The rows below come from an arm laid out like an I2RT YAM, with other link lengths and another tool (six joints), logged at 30 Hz.
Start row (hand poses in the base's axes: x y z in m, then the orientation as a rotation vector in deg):
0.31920, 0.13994, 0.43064, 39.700, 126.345, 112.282
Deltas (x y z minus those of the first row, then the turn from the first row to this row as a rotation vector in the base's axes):
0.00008, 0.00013, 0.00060, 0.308, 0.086, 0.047
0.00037, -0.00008, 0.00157, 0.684, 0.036, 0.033
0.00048, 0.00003, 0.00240, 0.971, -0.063, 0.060
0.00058, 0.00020, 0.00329, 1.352, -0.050, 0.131
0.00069, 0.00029, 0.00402, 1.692, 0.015, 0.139
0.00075, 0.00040, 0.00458, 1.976, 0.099, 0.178
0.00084, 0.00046, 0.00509, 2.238, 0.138, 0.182
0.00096, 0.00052, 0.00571, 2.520, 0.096, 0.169
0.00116, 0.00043, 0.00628, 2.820, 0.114, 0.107
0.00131, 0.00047, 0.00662, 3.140, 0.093, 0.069
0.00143, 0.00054, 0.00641, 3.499, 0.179, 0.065
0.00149, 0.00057, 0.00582, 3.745, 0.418, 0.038
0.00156, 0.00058, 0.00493, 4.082, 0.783, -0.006
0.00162, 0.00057, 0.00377, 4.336, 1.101, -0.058
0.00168, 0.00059, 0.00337, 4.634, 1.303, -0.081
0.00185, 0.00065, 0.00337, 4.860, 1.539, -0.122
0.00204, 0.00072, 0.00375, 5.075, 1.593, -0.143
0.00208, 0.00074, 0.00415, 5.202, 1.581, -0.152
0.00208, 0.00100, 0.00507, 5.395, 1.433, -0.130
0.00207, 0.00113, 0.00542, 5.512, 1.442, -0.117
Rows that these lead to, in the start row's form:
0.31928, 0.14007, 0.43124, 39.793, 126.175, 112.692
0.31957, 0.13986, 0.43221, 39.799, 125.822, 113.146
0.31968, 0.13997, 0.43304, 39.698, 125.547, 113.504
0.31978, 0.14014, 0.43393, 39.693, 125.289, 114.008
0.31989, 0.14023, 0.43466, 39.802, 125.045, 114.437
0.31995, 0.14034, 0.43522, 39.896, 124.882, 114.812
0.32004, 0.14040, 0.43573, 39.970, 124.684, 115.140
0.32016, 0.14046, 0.43635, 39.970, 124.409, 115.475
0.32036, 0.14037, 0.43692, 40.089, 124.114, 115.815
0.32051, 0.14041, 0.43726, 40.141, 123.797, 116.186
0.32063, 0.14048, 0.43705, 40.288, 123.532, 116.631
0.32069, 0.14051, 0.43646, 40.617, 123.431, 116.942
0.32076, 0.14052, 0.43557, 41.118, 123.306, 117.368
0.32082, 0.14051, 0.43441, 41.564, 123.220, 117.684
0.32088, 0.14053, 0.43401, 41.855, 123.051, 118.056
0.32105, 0.14059, 0.43401, 42.194, 122.950, 118.334
0.32124, 0.14066, 0.43439, 42.303, 122.773, 118.591
0.32128, 0.14068, 0.43479, 42.313, 122.646, 118.740
0.32128, 0.14094, 0.43571, 42.145, 122.410, 118.971
0.32127, 0.14107, 0.43606, 42.157, 122.321, 119.120

